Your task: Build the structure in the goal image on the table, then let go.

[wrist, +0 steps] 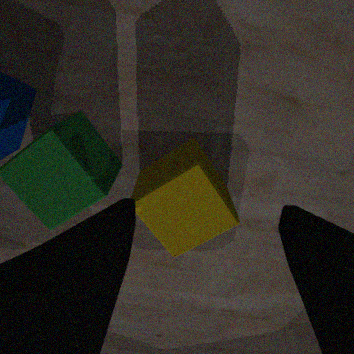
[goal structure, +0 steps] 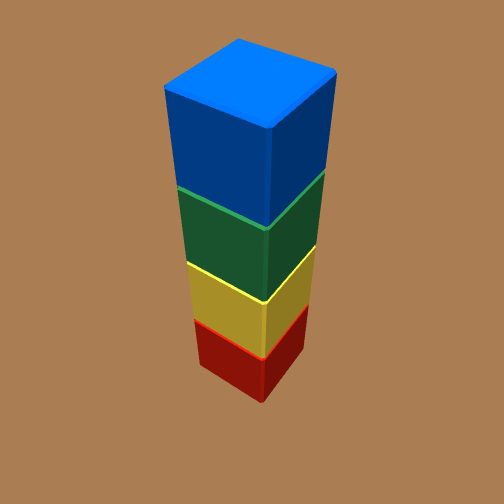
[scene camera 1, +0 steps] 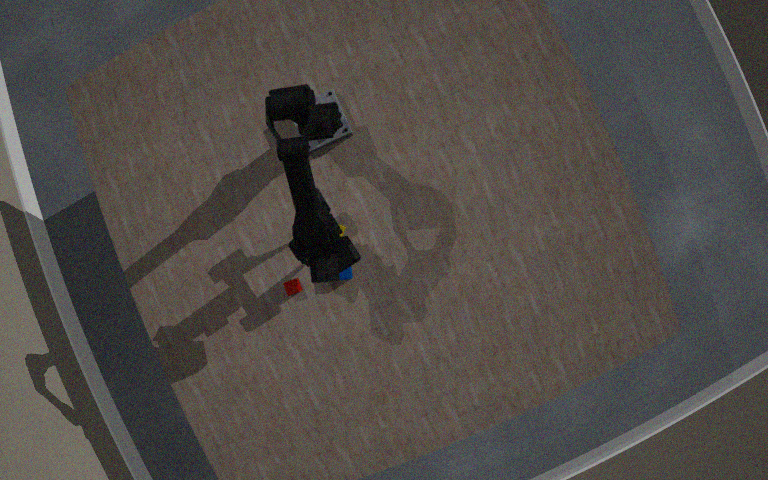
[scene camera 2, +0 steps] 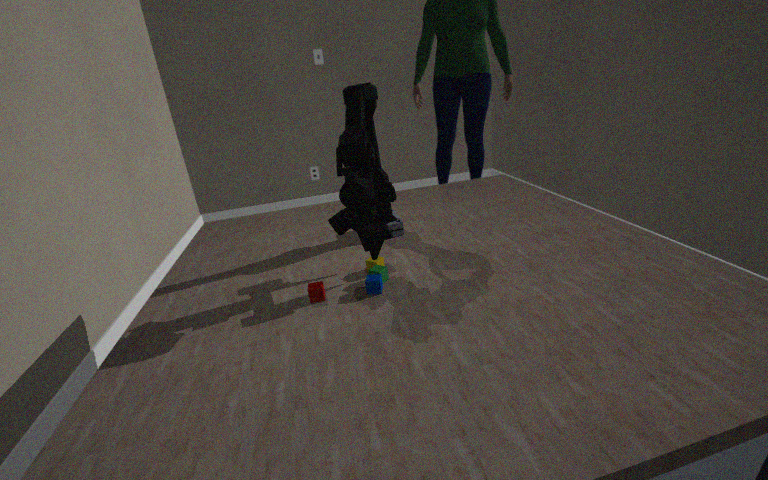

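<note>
A yellow cube sits on the table, turned at an angle to the fingers. My gripper is open above it; in the wrist view the cube shows between the fingertips, closer to the left one. A green cube stands beside the yellow one, apart from it, outside the left finger; the arm hides it in scene camera 1. A blue cube stands beyond the green one. A red cube stands apart from the others.
The arm's grey base plate stands behind the cubes on the wood-grained table top. Arm shadows fall across the table and cubes. A person in a green top stands at the back in scene camera 2.
</note>
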